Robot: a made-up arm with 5 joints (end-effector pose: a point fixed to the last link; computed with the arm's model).
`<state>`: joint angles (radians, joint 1 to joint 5).
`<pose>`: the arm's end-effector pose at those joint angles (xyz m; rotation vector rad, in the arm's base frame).
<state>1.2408 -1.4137 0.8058 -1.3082 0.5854</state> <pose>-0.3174 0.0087 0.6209 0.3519 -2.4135 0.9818</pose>
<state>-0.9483 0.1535 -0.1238 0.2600 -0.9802</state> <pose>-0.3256 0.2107 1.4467 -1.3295 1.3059 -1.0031</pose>
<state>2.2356 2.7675 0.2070 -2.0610 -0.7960</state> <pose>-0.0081 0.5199 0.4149 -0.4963 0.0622 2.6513</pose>
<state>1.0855 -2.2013 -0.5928 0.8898 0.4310</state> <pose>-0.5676 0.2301 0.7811 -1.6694 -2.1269 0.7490</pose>
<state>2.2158 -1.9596 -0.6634 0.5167 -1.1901</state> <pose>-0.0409 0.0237 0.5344 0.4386 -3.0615 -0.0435</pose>
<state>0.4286 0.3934 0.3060 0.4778 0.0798</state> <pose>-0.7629 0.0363 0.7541 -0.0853 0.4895 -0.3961</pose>
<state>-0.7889 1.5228 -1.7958 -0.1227 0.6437</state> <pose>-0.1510 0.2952 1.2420 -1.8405 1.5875 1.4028</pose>
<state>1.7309 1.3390 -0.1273 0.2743 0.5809</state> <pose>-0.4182 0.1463 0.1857 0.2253 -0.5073 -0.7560</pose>
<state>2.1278 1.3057 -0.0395 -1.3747 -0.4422</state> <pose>0.0130 0.3953 0.1084 1.2040 -1.6433 -2.3017</pose>
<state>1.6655 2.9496 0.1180 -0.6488 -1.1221</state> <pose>-0.2597 0.4163 0.6807 -0.5767 -1.4654 2.2487</pose>
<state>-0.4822 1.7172 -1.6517 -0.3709 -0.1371</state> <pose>-0.3687 0.3999 1.3561 -2.3109 0.8740 0.3561</pose>
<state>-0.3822 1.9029 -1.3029 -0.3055 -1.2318</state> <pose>-0.5634 0.5547 1.2239 -2.6746 0.2376 -1.2282</pose>
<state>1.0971 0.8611 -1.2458 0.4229 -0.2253</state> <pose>-0.7494 0.2760 0.4631 -1.0494 -0.0723 -1.7018</pose>
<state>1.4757 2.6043 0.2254 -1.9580 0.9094</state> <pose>-0.5566 0.4471 0.6023 -1.2142 0.1906 -1.7840</pose>
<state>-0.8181 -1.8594 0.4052 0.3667 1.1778</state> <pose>-0.1314 0.3539 1.0692 0.7658 -0.4871 2.1934</pose>
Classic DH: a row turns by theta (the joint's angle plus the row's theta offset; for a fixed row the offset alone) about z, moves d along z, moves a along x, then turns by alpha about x. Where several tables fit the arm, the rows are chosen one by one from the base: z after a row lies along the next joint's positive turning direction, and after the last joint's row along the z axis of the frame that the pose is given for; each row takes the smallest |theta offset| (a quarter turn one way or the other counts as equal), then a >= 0, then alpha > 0; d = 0 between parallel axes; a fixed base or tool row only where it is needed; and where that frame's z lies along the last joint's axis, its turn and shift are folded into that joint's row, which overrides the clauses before.
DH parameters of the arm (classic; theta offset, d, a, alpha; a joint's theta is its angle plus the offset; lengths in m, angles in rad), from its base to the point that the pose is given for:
base (fixed): 0 0.766 -0.178 1.5708
joint 1: -0.1617 -0.304 -0.3775 2.0788
joint 2: 1.2079 -0.1643 0.0633 1.3933
joint 3: 1.1757 -0.1171 0.0644 -1.0741
joint 4: 1.3866 0.0823 -0.0022 -1.5119
joint 5: -0.3047 0.5053 0.0002 0.5044
tool (fixed): -3.0929 -0.4763 0 0

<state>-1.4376 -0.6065 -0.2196 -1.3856 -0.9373</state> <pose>-0.3625 0.0746 1.1344 0.0941 0.1850 -1.0710</pose>
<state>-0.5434 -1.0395 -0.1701 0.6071 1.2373</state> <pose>-0.1889 0.2234 0.9988 -0.1030 -0.0038 1.8121</pose>
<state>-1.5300 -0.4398 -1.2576 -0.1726 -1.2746</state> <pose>-0.2507 0.0047 1.2759 -0.9773 0.1219 -0.6708</pose>
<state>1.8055 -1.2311 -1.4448 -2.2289 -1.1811</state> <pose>-0.3899 0.2204 0.7097 -0.2589 1.1621 -1.7802</pose>
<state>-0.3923 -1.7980 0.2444 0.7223 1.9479</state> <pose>-0.4267 0.4283 1.0506 -0.3952 0.6280 -2.9835</pose>
